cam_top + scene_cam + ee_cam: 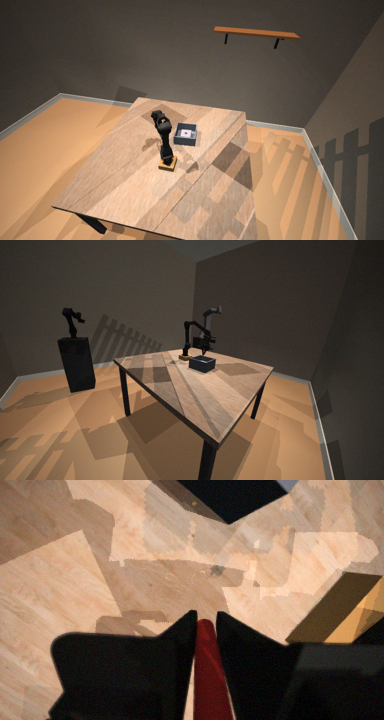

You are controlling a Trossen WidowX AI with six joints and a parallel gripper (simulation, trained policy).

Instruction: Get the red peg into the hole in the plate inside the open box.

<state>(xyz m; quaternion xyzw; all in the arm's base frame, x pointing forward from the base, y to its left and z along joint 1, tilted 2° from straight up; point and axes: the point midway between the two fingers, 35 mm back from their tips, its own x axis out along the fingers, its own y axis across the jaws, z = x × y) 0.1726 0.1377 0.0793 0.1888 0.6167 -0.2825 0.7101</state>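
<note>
Right now the dark box is 15 cm ahead of my gripper tip, 14 cm to the right of it and 6 cm below it. The rest, counted from my gripper tip: red peg 1 cm behind, 1 cm to the left, 2 cm above.
</note>
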